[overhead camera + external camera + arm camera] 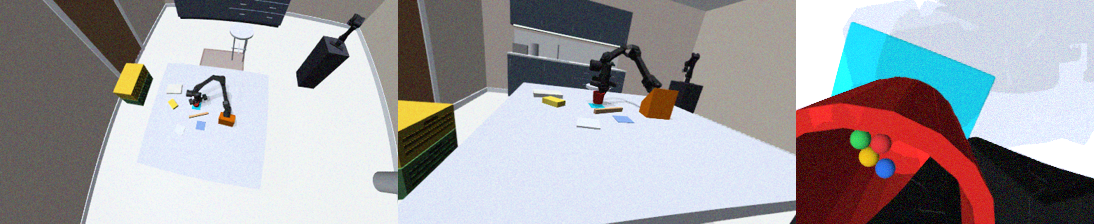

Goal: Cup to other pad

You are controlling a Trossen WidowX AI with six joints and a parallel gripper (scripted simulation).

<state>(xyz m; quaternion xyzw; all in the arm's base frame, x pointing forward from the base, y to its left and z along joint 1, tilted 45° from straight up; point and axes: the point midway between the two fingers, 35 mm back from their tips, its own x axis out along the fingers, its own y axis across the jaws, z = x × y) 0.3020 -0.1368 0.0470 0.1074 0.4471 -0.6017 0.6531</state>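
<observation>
The cyan pad is 70 mm below my gripper tip, 30 mm ahead of it and 10 mm to the left of it. The rest, counted from my gripper tip: yellow block 300 mm ahead, 40 mm below, 30 mm to the left; then red cup 30 mm ahead, 10 mm to the left; then wooden stick 120 mm to the left, 50 mm below, 10 mm behind.
</observation>
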